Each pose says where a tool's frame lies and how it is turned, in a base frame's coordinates. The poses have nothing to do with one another.
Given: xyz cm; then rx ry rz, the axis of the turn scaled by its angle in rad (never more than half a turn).
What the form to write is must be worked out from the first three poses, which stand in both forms.
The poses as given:
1: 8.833, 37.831, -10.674, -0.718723, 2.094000, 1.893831
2: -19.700, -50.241, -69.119, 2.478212, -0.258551, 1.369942
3: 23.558, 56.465, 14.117, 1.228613, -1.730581, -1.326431
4: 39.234, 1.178, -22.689, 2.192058, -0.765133, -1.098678
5: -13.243, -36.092, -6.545, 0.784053, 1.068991, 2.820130
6: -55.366, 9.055, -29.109, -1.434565, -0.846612, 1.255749
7: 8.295, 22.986, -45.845, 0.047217, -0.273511, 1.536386
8: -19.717, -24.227, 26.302, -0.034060, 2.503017, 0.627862
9: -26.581, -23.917, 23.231, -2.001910, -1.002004, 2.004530
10: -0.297, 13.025, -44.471, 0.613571, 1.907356, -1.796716
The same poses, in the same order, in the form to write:
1: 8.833, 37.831, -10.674, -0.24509, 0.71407, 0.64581, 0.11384
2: -19.700, -50.241, -69.119, 0.86189, -0.08992, 0.47645, 0.14853
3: 23.558, 56.465, 14.117, 0.46607, -0.65649, -0.50318, 0.31401
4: 39.234, 1.178, -22.689, 0.81862, -0.28574, -0.41030, 0.28260
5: -13.243, -36.092, -6.545, 0.25159, 0.34302, 0.90492, 0.01270
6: -55.366, 9.055, -29.109, -0.59412, -0.35062, 0.52006, 0.50361
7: 8.295, 22.986, -45.845, 0.02128, -0.12328, 0.69252, 0.71047
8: -19.717, -24.227, 26.302, -0.01268, 0.93199, 0.23378, 0.27674
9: -26.581, -23.917, 23.231, -0.66465, -0.33267, 0.66552, 0.06826
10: -0.297, 13.025, -44.471, 0.22223, 0.69084, -0.65077, 0.22329
